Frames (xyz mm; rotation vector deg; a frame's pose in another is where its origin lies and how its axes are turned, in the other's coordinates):
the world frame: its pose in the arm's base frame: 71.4 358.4 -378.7 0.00 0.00 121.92
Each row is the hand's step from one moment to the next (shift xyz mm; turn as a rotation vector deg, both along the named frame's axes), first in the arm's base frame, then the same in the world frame.
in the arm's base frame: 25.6 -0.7 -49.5 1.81 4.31 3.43
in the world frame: -14.1 -21.4 -49.5 2.70 -3.82 3.43
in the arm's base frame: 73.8 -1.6 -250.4 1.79 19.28 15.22
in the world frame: -40.4 -61.8 -250.4 15.42 -11.71 15.22
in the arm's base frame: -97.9 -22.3 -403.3 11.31 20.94 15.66
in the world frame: 32.8 94.9 -403.3 11.79 -20.67 15.66
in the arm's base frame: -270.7 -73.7 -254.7 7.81 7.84 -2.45
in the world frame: 80.6 268.7 -254.7 2.53 -10.77 -2.45
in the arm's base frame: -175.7 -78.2 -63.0 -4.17 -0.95 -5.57
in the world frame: 26.5 190.5 -63.0 1.40 4.04 -5.57
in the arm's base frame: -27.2 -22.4 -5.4 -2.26 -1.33 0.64
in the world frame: -4.6 34.9 -5.4 0.07 2.62 0.64
